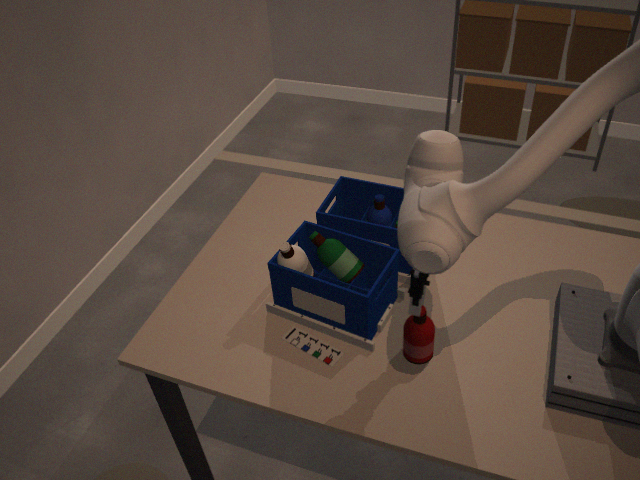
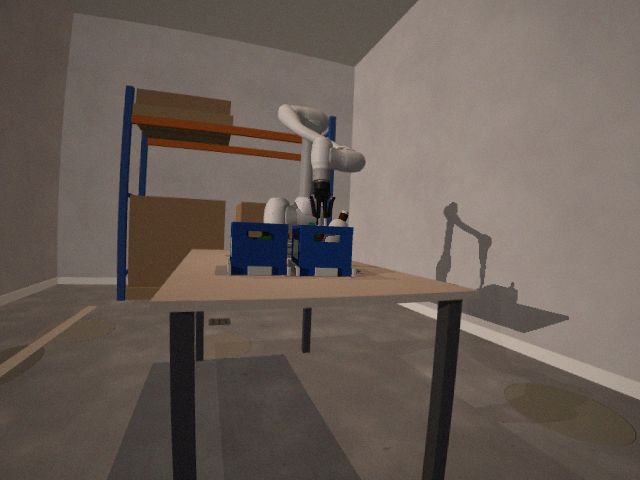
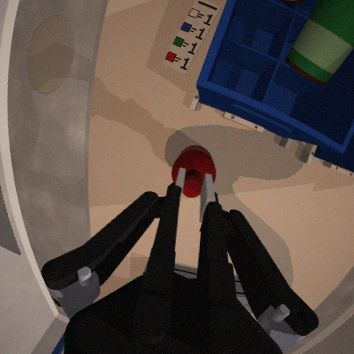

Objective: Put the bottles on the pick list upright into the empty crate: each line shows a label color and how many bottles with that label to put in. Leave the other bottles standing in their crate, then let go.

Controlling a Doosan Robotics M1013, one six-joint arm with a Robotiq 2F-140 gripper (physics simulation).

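Frame: origin at the arm's base, x right, y up, z back, level; millimetres.
Seen in the pictures: gripper, fingertip midpoint: (image 1: 415, 309) (image 3: 192, 180).
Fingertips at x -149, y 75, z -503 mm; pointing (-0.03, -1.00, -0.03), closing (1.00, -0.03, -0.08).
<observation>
Offsets run from my fingertips to a thing's top centre. "*": to the spot under its first point. Level surfaces: height alone.
My gripper (image 1: 416, 307) (image 2: 321, 221) (image 3: 192, 180) is shut on the neck of a red bottle {dx +1, dy +4, dz +12 mm} (image 1: 418, 338) (image 3: 194, 157). The bottle is upright, its base at or very near the table top, to the right of the near blue crate {dx +72, dy +23, dz -238 mm} (image 1: 281, 289) (image 2: 323, 260). In that crate a white bottle {dx +31, dy +84, dz -333 mm} (image 1: 293, 260) (image 2: 338, 223) leans at the left end, and a green bottle {dx +122, dy +35, dz -263 mm} (image 1: 336, 258) (image 3: 325, 45) lies tilted across the compartments. The far crate {dx +314, dy +23, dz -224 mm} (image 1: 356, 229) (image 2: 258, 256) holds a blue bottle {dx +360, dy +11, dz -228 mm} (image 1: 381, 214); the arm hides part of it. The pick list {dx -81, dy -150, dz -234 mm} (image 1: 312, 346) (image 3: 192, 37) shows white, blue, green and red, 1 each.
Pale locating strips {* dx -33, dy -129, dz -234 mm} (image 1: 320, 326) edge the near crate on the table {dy -152 mm} (image 1: 232, 341) (image 2: 310, 289). The robot's grey base plate (image 1: 589, 351) is at the right. A shelf rack (image 1: 451, 98) with boxes stands behind on the floor.
</observation>
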